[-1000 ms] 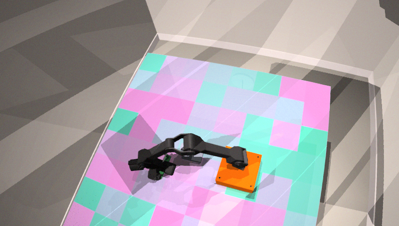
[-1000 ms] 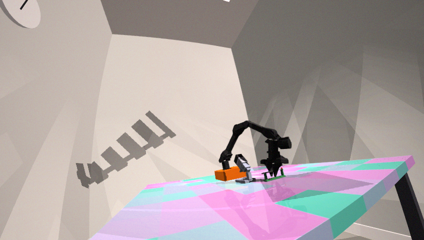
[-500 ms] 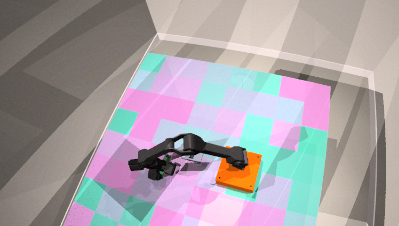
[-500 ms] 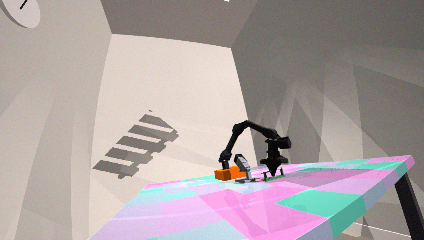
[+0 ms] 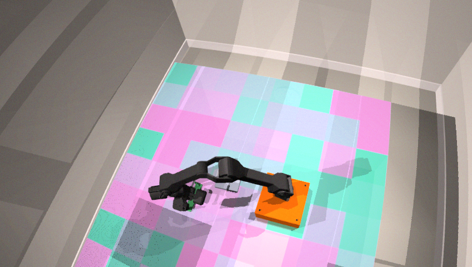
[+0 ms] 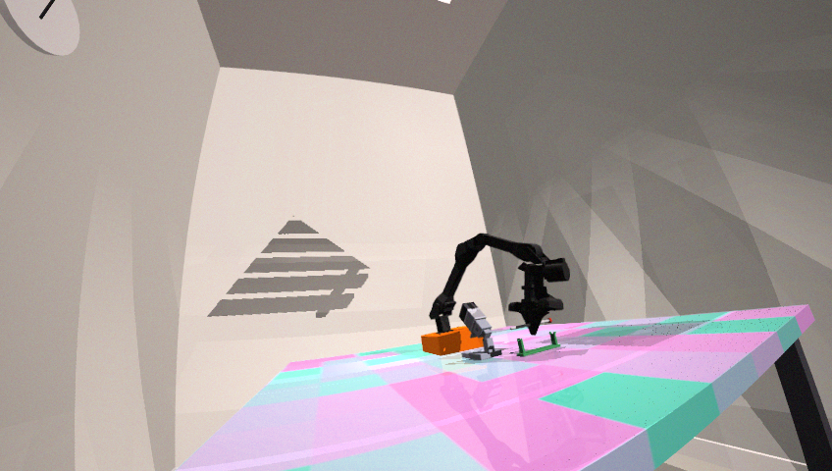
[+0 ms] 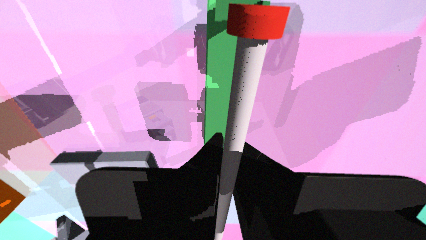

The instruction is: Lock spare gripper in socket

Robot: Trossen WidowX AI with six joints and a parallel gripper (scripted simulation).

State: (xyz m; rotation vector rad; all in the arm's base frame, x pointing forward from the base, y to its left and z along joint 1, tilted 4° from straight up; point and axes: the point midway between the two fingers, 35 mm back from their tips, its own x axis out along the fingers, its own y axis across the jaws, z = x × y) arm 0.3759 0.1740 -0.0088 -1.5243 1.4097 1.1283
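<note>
The green rack lies 10 mm to the left of my gripper tip and 20 mm below it. Round my gripper tip: grey mount (90 mm behind, 120 mm to the right, 10 mm above); then spare gripper (120 mm behind, 130 mm to the right, 70 mm above).
</note>
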